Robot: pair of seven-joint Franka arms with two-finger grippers.
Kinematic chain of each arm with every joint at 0, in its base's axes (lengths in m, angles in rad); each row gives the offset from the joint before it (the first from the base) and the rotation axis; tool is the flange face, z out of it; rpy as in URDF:
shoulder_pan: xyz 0 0 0.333 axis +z
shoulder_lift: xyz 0 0 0 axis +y
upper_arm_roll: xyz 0 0 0.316 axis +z
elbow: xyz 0.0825 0 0 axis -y
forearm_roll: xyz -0.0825 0 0.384 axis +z
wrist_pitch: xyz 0 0 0 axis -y
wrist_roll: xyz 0.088 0 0 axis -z
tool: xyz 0 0 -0.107 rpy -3.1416 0 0
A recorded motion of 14 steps. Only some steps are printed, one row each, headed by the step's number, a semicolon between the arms.
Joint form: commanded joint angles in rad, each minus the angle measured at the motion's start. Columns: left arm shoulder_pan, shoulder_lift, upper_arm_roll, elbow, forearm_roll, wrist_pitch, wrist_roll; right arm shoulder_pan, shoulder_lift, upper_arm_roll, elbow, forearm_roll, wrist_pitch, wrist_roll.
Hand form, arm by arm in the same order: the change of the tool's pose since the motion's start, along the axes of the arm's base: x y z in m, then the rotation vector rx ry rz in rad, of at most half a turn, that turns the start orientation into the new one. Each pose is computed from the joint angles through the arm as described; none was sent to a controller.
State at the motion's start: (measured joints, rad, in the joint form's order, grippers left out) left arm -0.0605 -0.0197 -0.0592 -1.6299 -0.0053 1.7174 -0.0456; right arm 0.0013 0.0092 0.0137 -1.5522 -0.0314 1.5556 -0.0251
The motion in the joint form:
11: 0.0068 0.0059 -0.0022 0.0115 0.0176 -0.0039 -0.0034; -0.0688 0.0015 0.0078 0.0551 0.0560 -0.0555 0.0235
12: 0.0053 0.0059 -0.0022 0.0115 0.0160 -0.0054 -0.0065; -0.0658 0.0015 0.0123 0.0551 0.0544 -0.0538 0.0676
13: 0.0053 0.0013 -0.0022 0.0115 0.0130 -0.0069 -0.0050; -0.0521 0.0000 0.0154 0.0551 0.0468 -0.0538 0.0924
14: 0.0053 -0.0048 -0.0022 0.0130 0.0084 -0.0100 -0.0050; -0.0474 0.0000 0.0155 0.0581 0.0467 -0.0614 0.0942
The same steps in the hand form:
11: 0.0021 0.0041 0.0019 0.0166 -0.0037 0.0073; -0.0053 -0.0275 0.0201 0.0559 0.0010 -0.0826
12: 0.0019 0.0031 0.0017 0.0148 -0.0020 0.0090; -0.0050 -0.0236 0.0202 0.0541 -0.0007 -0.1194
13: 0.0004 0.0029 0.0042 0.0119 -0.0048 0.0076; -0.0053 -0.0152 0.0210 0.0464 -0.0022 -0.1278
14: -0.0017 0.0026 0.0080 0.0072 -0.0087 0.0078; -0.0060 -0.0125 0.0218 0.0461 0.0025 -0.1248

